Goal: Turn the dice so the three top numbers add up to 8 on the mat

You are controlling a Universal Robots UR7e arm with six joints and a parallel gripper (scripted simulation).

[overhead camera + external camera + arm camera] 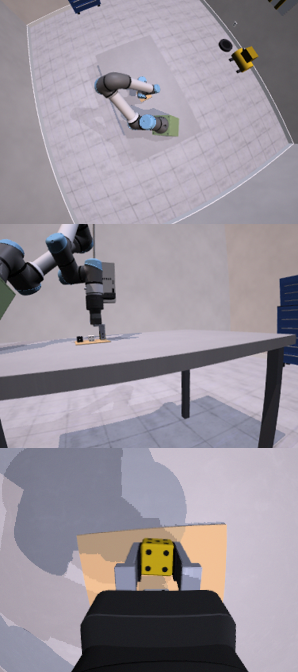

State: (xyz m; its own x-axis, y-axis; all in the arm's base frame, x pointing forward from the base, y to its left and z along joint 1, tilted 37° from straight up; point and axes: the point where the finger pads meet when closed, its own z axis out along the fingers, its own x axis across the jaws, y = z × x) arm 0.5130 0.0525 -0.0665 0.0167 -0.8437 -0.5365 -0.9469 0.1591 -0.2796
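Now: hand 10 mm above the yellow die. From my hand the other things lie so: mat 50 mm behind, 30 mm below; then white die 50 mm behind, 10 mm below.
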